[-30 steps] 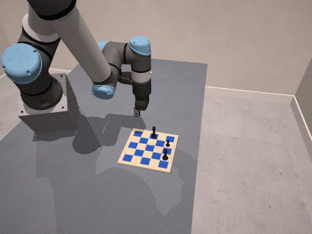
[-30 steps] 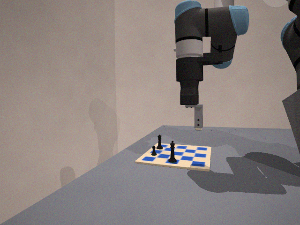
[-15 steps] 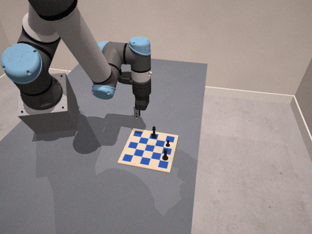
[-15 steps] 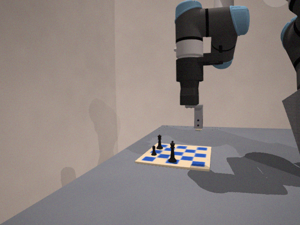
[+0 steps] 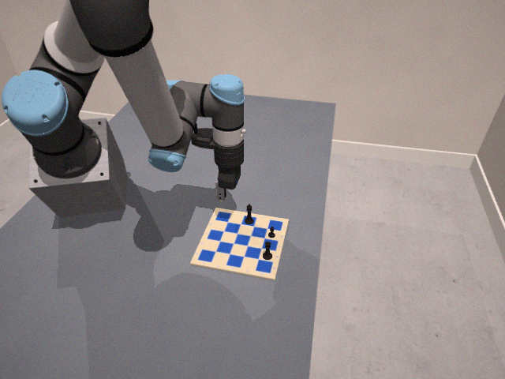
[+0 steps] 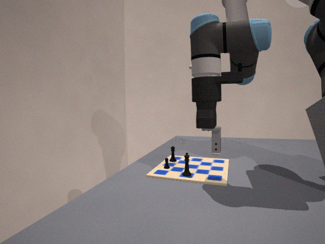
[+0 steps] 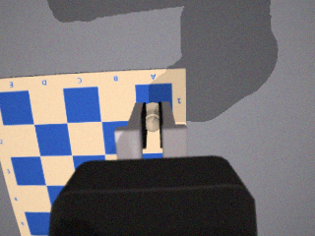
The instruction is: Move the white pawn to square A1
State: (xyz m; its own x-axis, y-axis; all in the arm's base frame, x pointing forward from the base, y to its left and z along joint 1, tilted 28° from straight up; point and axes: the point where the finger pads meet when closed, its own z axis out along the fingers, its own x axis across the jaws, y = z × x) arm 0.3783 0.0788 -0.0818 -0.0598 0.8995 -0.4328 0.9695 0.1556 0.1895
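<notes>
My hand is 80 mm short of the king and 60 mm above it. From my hand the other things lie so: white pawn 10 mm below; black pawn 150 mm ahead, 80 mm below, 30 mm to the right; chessboard 90 mm below, 80 mm ahead, 70 mm to the right.
</notes>
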